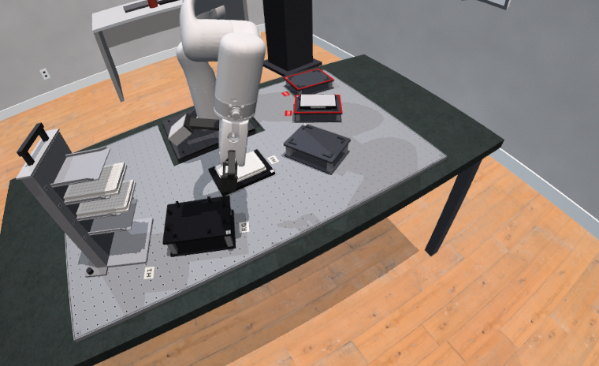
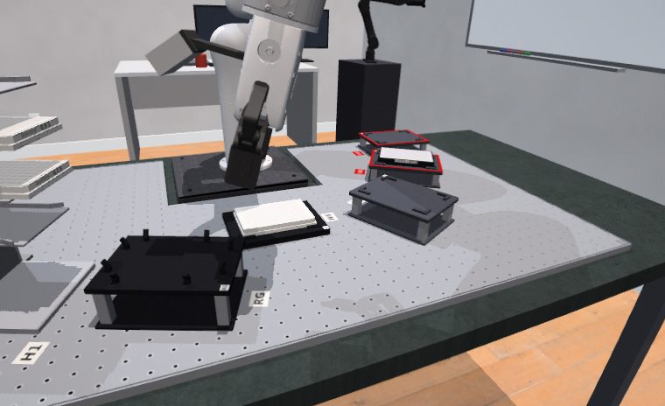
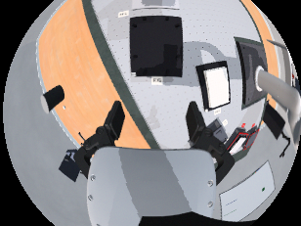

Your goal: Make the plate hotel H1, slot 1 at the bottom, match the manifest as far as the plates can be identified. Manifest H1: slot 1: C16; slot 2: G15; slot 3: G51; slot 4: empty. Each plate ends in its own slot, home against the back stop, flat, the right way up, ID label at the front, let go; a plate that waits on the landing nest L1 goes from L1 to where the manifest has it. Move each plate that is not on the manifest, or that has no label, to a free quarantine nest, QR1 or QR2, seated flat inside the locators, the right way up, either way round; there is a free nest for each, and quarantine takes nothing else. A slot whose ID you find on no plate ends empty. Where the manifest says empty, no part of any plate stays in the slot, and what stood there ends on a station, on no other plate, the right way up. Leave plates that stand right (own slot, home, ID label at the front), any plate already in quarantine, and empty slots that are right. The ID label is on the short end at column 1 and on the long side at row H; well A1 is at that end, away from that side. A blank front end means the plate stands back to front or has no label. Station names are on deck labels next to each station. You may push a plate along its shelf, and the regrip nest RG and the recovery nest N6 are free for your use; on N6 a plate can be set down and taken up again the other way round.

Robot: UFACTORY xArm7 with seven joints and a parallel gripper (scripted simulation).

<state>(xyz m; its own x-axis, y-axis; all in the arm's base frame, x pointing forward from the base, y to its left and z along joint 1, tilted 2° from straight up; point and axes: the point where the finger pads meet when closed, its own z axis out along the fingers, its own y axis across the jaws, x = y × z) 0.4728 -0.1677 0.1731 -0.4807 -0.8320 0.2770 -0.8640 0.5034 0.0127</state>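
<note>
The flat black nest N6 lies 190 mm below my hand, 170 mm behind it and 110 mm to the left of it. The rest, counted from my hand: deck label H1: 250 mm to the right, 190 mm below, 30 mm behind; then black regrip nest RG: 140 mm below, 90 mm to the right, 50 mm behind; then RG deck label: 190 mm below.
</note>
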